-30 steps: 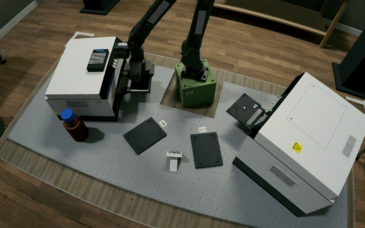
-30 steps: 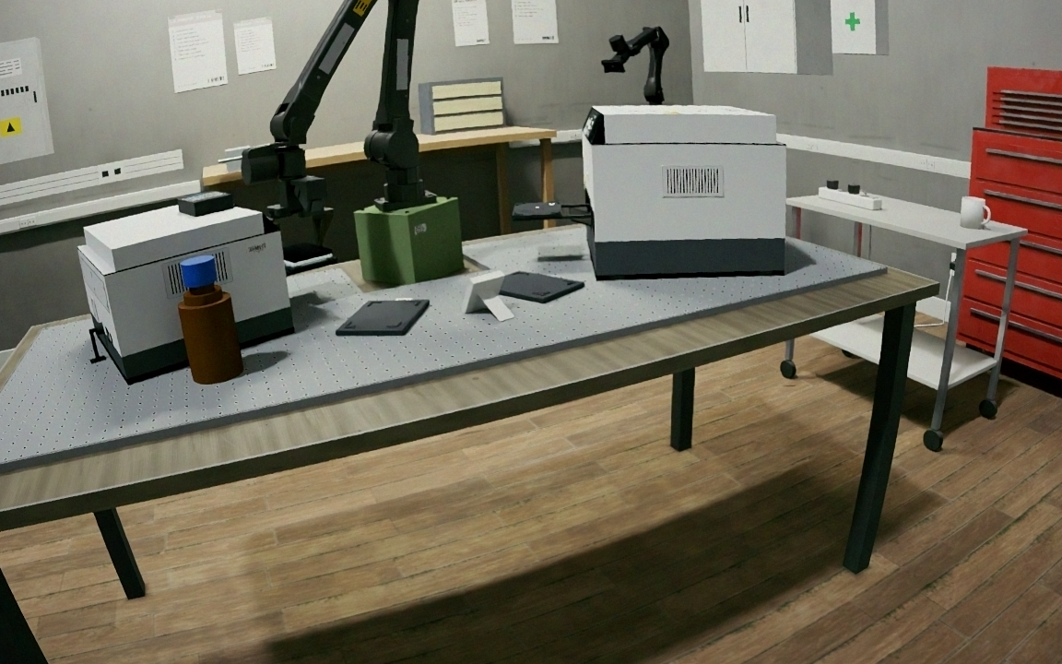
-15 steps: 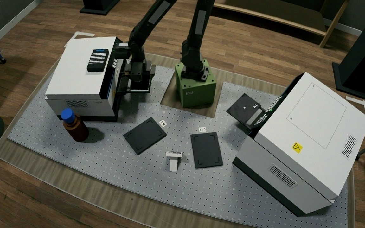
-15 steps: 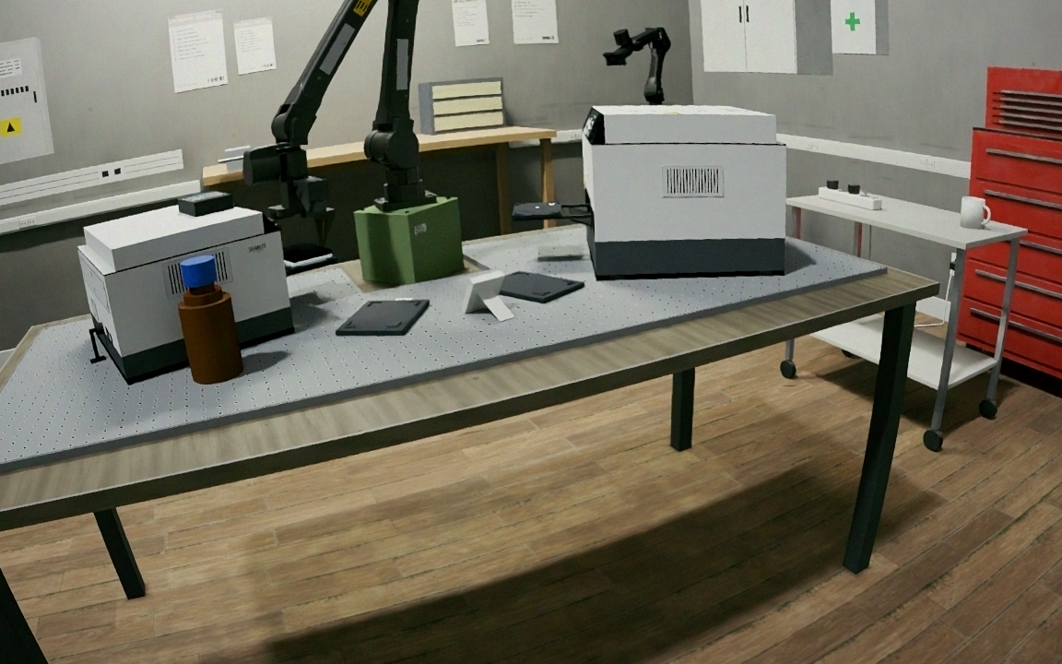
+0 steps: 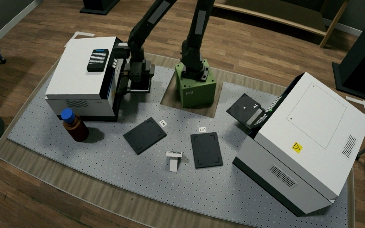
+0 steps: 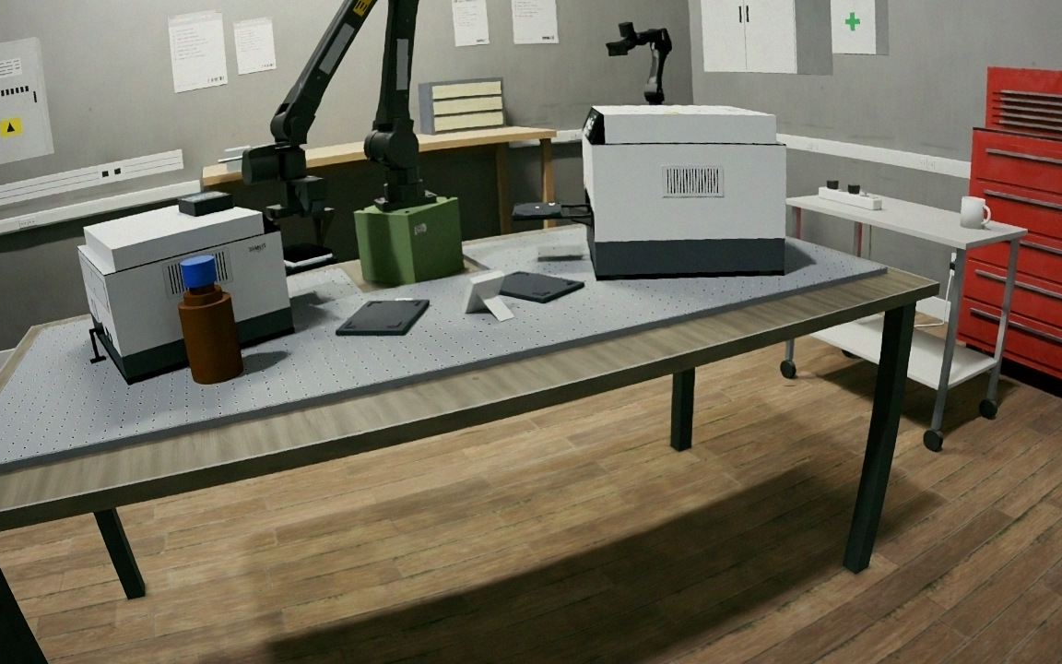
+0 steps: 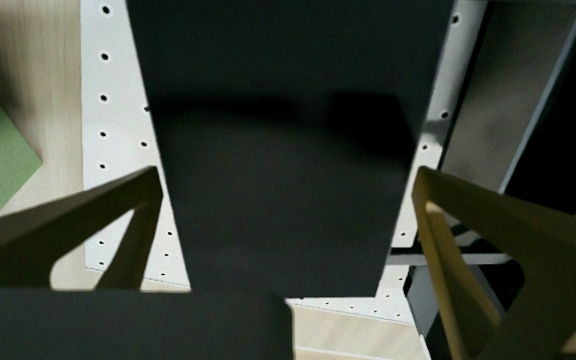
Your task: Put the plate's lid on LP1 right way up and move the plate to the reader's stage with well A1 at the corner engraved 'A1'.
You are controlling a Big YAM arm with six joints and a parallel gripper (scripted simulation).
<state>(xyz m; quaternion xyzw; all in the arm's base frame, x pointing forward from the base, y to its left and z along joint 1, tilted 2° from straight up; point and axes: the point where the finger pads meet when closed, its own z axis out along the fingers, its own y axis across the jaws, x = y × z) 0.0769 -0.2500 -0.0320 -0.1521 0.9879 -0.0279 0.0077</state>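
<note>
The dark lid is right at my hand. From my hand the other things lie so: brown capped bottle: 330 mm ahead, 200 mm to the right, 10 mm above; well plate: 10 mm below; N1 nest: 240 mm ahead, 110 mm to the left, 90 mm below.
</note>
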